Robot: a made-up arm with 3 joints.
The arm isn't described. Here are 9 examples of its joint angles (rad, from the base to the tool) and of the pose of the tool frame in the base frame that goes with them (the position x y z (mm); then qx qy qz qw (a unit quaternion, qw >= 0)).
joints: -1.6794 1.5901 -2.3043
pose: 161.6 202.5 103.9 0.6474 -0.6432 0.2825 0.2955
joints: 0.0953 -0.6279 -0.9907
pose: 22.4 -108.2 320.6 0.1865 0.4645 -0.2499 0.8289
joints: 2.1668 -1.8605 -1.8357
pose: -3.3 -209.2 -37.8 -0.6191 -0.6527 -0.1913 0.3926
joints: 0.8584 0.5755 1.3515
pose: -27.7 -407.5 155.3 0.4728 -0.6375 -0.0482 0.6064
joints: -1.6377 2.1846 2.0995
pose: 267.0 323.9 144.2 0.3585 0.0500 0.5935 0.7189
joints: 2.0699 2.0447 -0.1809
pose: 160.9 -336.3 -131.7 0.4071 -0.7067 0.4744 0.3314
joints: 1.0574 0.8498 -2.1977
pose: 89.1 -230.4 27.9 -0.1081 0.6062 0.5711 0.5428
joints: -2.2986 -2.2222 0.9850
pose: 85.4 196.9 -353.2 0.5301 0.8064 0.1317 0.2267
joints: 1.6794 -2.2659 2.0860
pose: 139.5 -338.9 215.5 -0.3634 0.0950 -0.5772 0.7250
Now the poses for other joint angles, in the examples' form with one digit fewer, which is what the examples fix.
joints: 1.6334 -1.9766 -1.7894
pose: 3 -221 83 -0.697 -0.675 0.045 0.239
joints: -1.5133 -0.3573 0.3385
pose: -26 402 124 -0.688 -0.241 -0.014 0.685
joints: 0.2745 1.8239 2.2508
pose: 211 -266 272 0.743 -0.594 0.262 0.164
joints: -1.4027 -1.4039 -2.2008
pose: -29 203 17 0.216 0.331 -0.663 0.636
